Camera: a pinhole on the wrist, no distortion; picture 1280 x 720 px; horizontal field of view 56.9 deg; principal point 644.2 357.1 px. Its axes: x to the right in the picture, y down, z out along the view. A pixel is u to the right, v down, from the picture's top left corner.
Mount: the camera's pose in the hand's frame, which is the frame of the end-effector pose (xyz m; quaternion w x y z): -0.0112 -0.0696 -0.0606 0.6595 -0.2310 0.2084 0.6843
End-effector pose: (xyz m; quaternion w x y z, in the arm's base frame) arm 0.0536 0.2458 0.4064 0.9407 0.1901 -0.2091 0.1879
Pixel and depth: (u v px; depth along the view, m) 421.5 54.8 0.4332
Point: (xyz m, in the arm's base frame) -0.0393 0.2278 0.7651
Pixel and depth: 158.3 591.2 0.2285
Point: -0.0520 0.1398 0.5232
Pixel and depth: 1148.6 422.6 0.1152
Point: 0.0165 0.2704 0.4086
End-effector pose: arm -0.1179 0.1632 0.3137 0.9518 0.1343 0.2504 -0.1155
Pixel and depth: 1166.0 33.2 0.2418
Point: -0.0030 0.2858 0.3850
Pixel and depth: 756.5 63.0 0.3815
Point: 0.0946 0.2586 0.5077
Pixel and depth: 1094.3 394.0 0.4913
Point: 0.0452 0.4478 0.6013
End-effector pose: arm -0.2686 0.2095 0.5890 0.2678 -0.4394 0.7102 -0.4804
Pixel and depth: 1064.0 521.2 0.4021
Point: -0.1876 0.2492 0.2577
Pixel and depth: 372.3 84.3 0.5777
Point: 0.0119 -0.0715 0.2453
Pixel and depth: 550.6 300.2 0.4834
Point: -0.0507 0.0864 0.2791
